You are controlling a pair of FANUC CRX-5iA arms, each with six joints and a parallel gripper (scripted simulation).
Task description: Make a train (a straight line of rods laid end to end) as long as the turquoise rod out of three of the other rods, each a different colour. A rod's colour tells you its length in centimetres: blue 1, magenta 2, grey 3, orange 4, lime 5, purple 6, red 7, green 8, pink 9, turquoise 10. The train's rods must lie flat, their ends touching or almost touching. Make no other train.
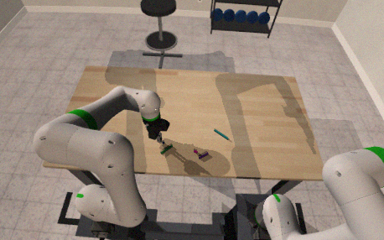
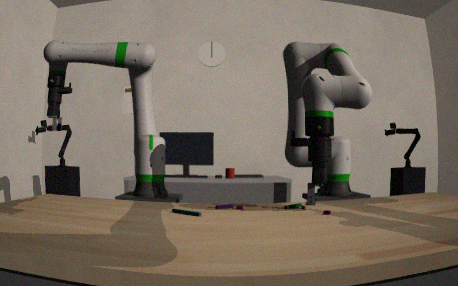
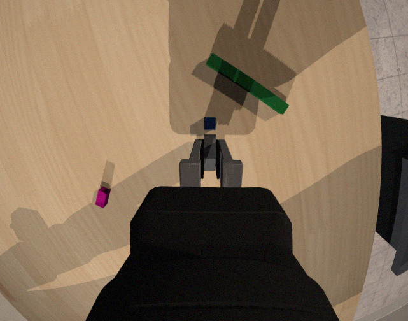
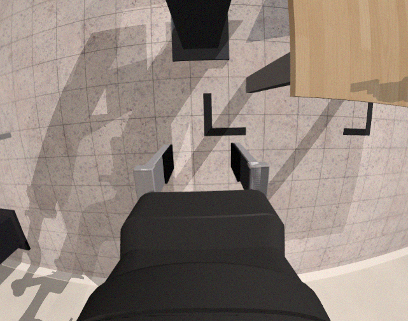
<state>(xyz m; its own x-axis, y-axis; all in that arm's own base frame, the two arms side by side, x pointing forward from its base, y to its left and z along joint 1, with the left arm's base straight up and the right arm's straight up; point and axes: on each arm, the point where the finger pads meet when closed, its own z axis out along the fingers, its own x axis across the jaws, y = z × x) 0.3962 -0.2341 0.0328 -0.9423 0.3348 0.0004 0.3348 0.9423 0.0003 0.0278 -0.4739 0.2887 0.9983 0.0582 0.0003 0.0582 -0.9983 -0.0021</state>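
Observation:
Right now my left hand is 20 mm above the grey rod. Round my left hand: purple rod (260 mm to the right, 80 mm behind, 30 mm below); blue rod (30 mm below, 20 mm to the right, 10 mm behind); green rod (50 mm to the right, 50 mm behind, 30 mm below).

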